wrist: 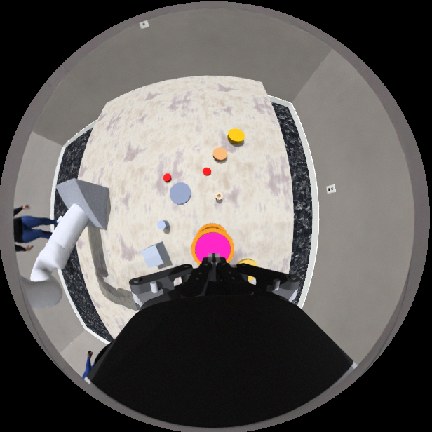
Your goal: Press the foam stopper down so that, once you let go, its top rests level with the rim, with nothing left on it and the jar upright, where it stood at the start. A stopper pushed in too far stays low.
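Note:
The orange jar stands upright on the table, seen from above in the wrist view, just below the centre. The magenta foam stopper fills its round mouth inside the orange rim. How high its top sits against the rim cannot be told from this angle. My gripper is shut and empty. Its fingertips overlap the near part of the stopper in the view; whether they touch it cannot be told. The fingertips and gripper body hide the near edge of the stopper and rim.
A yellow disc lies right of the jar, partly hidden. A pale blue box and small cylinder stand left. Beyond are a blue-grey disc, a small tan ring, two red discs, an orange disc and a yellow disc.

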